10 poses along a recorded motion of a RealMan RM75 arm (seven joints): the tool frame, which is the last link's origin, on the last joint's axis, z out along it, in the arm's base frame.
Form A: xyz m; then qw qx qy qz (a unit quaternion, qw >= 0).
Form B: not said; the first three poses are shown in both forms.
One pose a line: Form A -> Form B
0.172, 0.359, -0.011, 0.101, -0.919, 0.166, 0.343 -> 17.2, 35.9, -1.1, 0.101, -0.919, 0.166, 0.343
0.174, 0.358, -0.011, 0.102, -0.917, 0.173, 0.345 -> 17.4, 35.8, -1.1, 0.102, -0.917, 0.173, 0.345
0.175, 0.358, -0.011, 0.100, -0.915, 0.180, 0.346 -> 17.5, 35.8, -1.1, 0.100, -0.915, 0.180, 0.346
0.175, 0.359, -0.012, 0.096, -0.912, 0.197, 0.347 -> 17.5, 35.9, -1.2, 0.096, -0.912, 0.197, 0.347
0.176, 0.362, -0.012, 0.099, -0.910, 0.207, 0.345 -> 17.6, 36.2, -1.2, 0.099, -0.910, 0.207, 0.345
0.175, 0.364, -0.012, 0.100, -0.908, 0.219, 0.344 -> 17.5, 36.4, -1.2, 0.100, -0.908, 0.219, 0.344
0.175, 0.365, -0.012, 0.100, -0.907, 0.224, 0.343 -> 17.5, 36.5, -1.2, 0.100, -0.907, 0.224, 0.343
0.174, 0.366, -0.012, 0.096, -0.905, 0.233, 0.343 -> 17.4, 36.6, -1.2, 0.096, -0.905, 0.233, 0.343
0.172, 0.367, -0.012, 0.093, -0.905, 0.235, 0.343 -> 17.2, 36.7, -1.2, 0.093, -0.905, 0.235, 0.343
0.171, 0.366, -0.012, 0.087, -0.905, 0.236, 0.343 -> 17.1, 36.6, -1.2, 0.087, -0.905, 0.236, 0.343
